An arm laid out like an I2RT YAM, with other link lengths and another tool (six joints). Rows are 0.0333 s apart.
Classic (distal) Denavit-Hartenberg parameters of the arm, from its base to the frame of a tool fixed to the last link. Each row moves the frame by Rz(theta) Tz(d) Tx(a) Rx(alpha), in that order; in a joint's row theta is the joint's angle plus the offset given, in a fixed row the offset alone. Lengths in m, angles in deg.
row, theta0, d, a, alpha
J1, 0, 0.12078, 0.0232, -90
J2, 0, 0, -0.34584, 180
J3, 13.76, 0, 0.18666, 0
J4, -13.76, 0.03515, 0.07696, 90
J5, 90, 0.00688, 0, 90
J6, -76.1, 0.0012, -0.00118, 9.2
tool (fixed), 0, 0.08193, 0, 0
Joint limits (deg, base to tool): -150..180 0..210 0..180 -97..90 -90..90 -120..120
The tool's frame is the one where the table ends.
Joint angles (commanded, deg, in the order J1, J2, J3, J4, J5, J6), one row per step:
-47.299, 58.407, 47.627, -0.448, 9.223, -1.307
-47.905, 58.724, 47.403, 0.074, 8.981, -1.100
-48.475, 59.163, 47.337, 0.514, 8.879, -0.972
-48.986, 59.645, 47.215, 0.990, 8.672, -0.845
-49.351, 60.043, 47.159, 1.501, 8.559, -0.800
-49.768, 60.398, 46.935, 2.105, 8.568, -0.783
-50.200, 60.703, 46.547, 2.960, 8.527, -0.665
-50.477, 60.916, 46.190, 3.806, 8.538, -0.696
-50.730, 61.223, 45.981, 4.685, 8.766, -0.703
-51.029, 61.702, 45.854, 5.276, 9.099, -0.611
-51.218, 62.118, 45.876, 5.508, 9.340, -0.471
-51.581, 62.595, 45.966, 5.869, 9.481, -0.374
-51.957, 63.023, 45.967, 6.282, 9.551, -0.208
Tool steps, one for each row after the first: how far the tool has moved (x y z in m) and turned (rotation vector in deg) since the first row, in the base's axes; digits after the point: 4 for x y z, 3 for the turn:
-0.0003, -0.0021, -0.0008, 0.157, -0.192, -0.408
-0.0003, -0.0047, -0.0012, 0.286, -0.270, -0.903
0.0001, -0.0072, -0.0020, 0.475, -0.320, -1.236
0.0006, -0.0094, -0.0021, 0.470, -0.413, -1.499
0.0005, -0.0116, -0.0029, 0.458, -0.444, -1.928
0.0004, -0.0136, -0.0037, 0.401, -0.656, -2.342
0.0004, -0.0150, -0.0042, 0.173, -0.810, -2.622
0.0005, -0.0171, -0.0040, -0.137, -1.010, -3.095
0.0007, -0.0198, -0.0046, -0.124, -1.030, -3.738
0.0012, -0.0220, -0.0051, 0.038, -1.007, -4.191
0.0014, -0.0247, -0.0051, 0.085, -1.052, -4.711
0.0014, -0.0272, -0.0053, 0.167, -1.174, -5.187

